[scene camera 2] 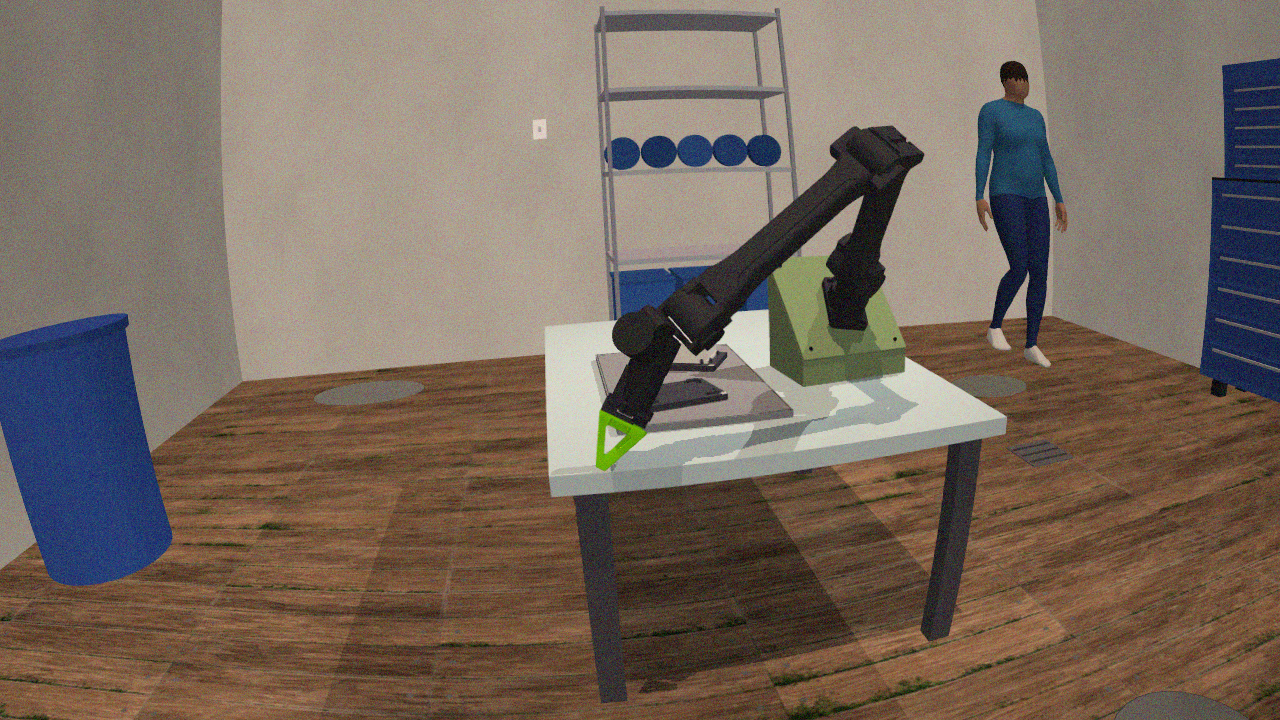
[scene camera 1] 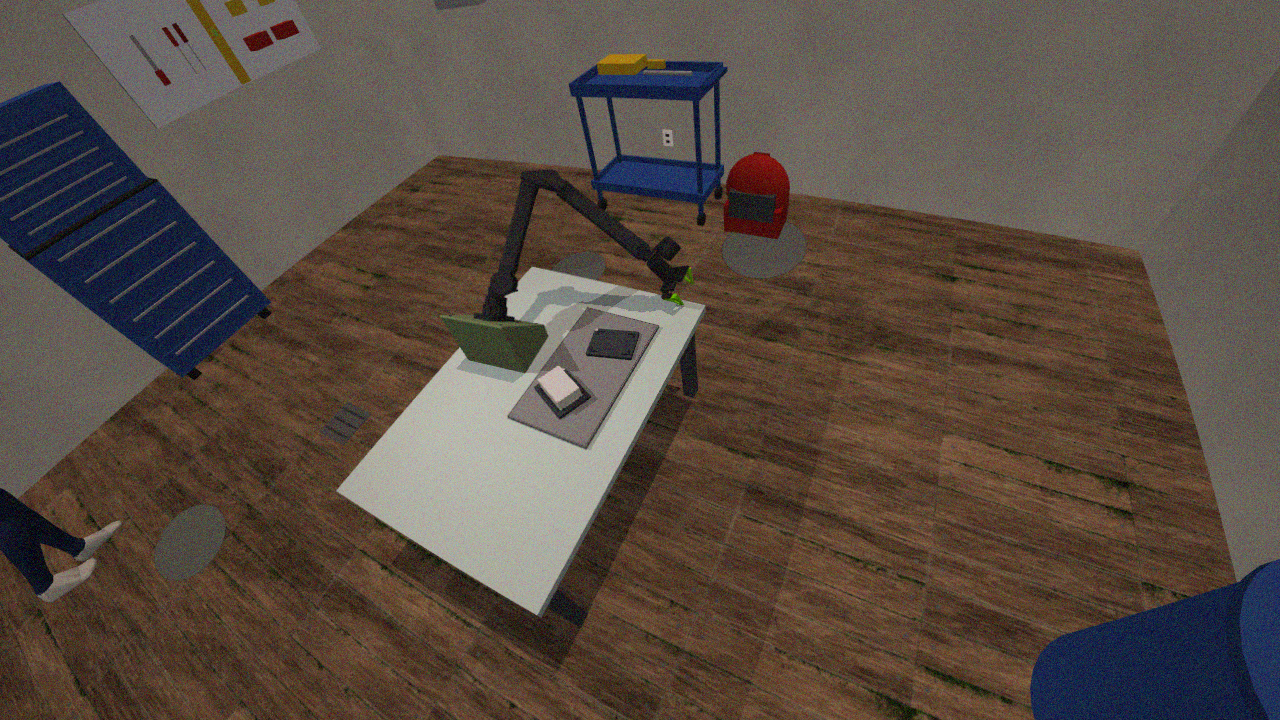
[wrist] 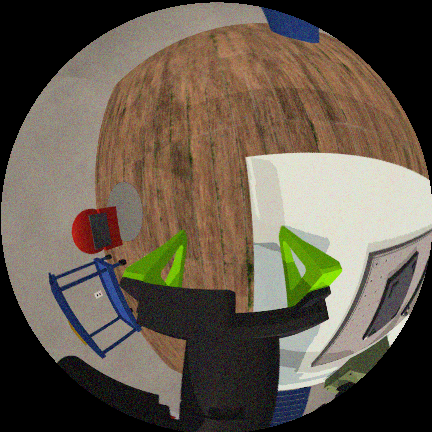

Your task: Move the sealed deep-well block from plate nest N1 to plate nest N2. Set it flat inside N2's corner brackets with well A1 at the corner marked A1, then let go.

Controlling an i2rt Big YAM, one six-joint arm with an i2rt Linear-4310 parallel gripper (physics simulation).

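Seen in the pictures: gripper, fingertip midpoint: (scene camera 2: 600,466) (scene camera 1: 687,294) (wrist: 232,232); arm's base, link origin: (scene camera 2: 843,305) (scene camera 1: 494,319).
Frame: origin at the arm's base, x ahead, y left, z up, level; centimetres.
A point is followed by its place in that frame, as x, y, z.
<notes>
The pale deep-well block (scene camera 1: 561,386) {34.7, -11.5, -7.0} sits in a dark nest (scene camera 1: 577,404) {40.7, -13.2, -11.3} on the grey board (scene camera 1: 580,434) {46.9, -21.7, -12.3} (scene camera 2: 754,397) {24.2, 17.6, -12.3} (wrist: 348,320) {38.1, 27.1, -12.3}. In scene camera 2 the arm mostly hides the block. The other dark nest (scene camera 1: 613,343) {38.8, 13.3, -11.1} (scene camera 2: 691,394) {35.3, 16.1, -11.2} (wrist: 393,295) holds no block and lies at the board's far end in scene camera 1. Nest labels and the A1 mark are too small to read. My gripper (scene camera 1: 683,288) {52.7, 45.4, -11.9} (scene camera 2: 605,462) {52.7, 45.4, -11.9} (wrist: 232,232) {52.7, 45.4, -11.9} is open and empty, near the table corner beyond the empty nest, away from the block. Its green fingers are wide apart.
A green wedge-shaped mount (scene camera 1: 501,343) {11.1, -8.7, 1.2} (scene camera 2: 836,344) {4.3, 7.1, -6.4} (wrist: 357,367) carries the arm at the white table's (scene camera 1: 447,465) {13.0, -47.8, -13.6} (scene camera 2: 572,385) {56.2, -4.9, -13.6} (wrist: 320,185) {57.0, 36.1, -13.6} side, beside the board. A blue cart (scene camera 1: 648,90) and a red welding helmet (scene camera 1: 758,179) (wrist: 112,227) stand beyond the table. A person (scene camera 2: 1017,147) stands behind it.
</notes>
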